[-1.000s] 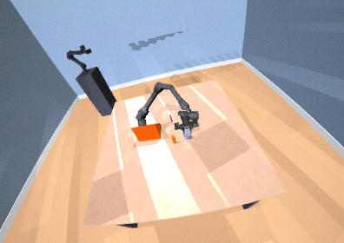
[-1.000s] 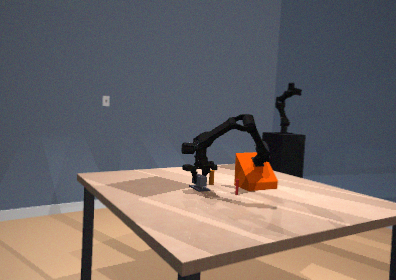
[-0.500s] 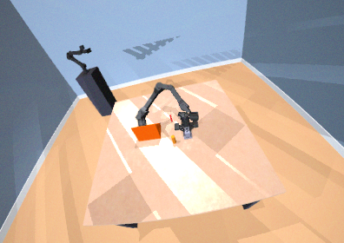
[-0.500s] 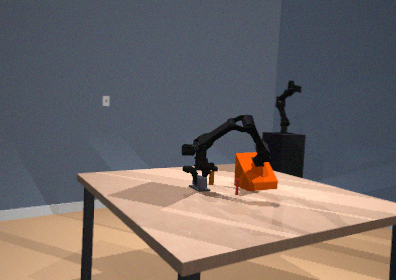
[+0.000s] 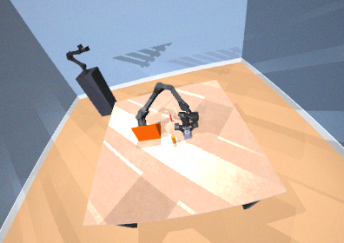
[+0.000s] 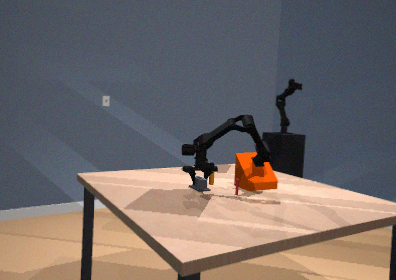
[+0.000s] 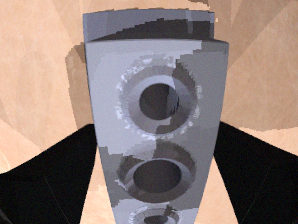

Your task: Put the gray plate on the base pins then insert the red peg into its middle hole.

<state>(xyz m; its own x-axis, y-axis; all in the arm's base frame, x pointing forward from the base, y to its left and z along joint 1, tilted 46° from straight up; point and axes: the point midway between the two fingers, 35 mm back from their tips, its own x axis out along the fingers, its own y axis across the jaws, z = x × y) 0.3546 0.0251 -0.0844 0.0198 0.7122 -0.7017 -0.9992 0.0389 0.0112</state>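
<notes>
The base is 10 mm below my gripper tip. Also, from my gripper tip: red peg (170 mm to the left, 120 mm behind, 20 mm above); then orange-yellow object (120 mm behind, 70 mm to the right, 20 mm above); then gray plate (30 mm above).
</notes>
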